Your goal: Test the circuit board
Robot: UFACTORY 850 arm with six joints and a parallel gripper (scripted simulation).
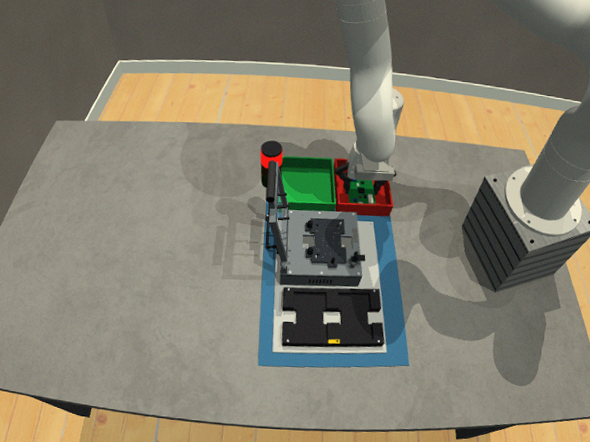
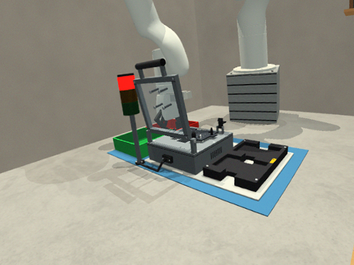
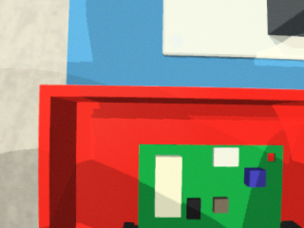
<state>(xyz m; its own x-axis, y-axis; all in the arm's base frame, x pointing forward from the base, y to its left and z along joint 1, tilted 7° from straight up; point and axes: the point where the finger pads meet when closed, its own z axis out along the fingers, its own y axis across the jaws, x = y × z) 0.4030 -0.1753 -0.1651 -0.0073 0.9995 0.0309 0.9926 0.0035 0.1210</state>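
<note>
Right now the red bin is 1 cm below my hand. From my hand the other things lie so: tester bed 11 cm ahead, 21 cm to the left, 5 cm above; then green bin 15 cm ahead, 1 cm below; then green circuit board 1 cm below.
</note>
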